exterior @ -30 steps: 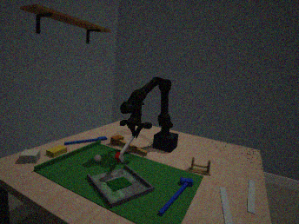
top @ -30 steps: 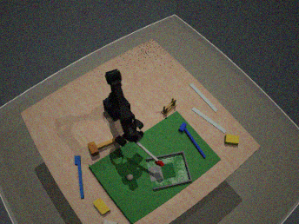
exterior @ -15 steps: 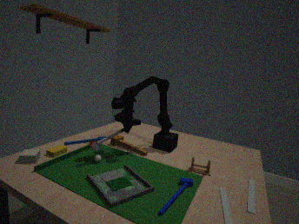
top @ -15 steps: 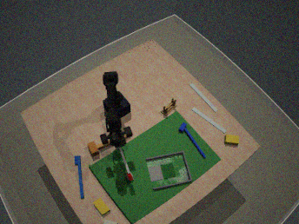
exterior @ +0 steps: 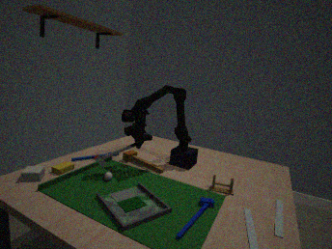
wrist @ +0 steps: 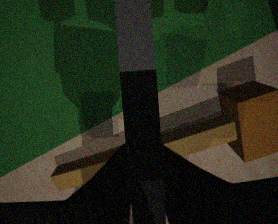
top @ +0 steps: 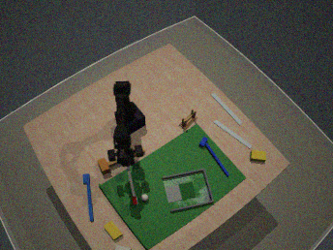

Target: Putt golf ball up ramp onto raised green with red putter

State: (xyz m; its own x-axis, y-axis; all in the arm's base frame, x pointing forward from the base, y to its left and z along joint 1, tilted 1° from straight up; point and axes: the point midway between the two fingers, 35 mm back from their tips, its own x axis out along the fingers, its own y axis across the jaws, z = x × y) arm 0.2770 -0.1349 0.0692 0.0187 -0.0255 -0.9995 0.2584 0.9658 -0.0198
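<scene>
The red putter is 110 mm ahead of my gripper tip and 30 mm to the right of it. Round my gripper tip: blue putter (490 mm to the left, 150 mm ahead, 110 mm below); white golf ball (210 mm ahead, 100 mm below); small wooden stand (470 mm to the left, 140 mm behind, 100 mm below).
</scene>
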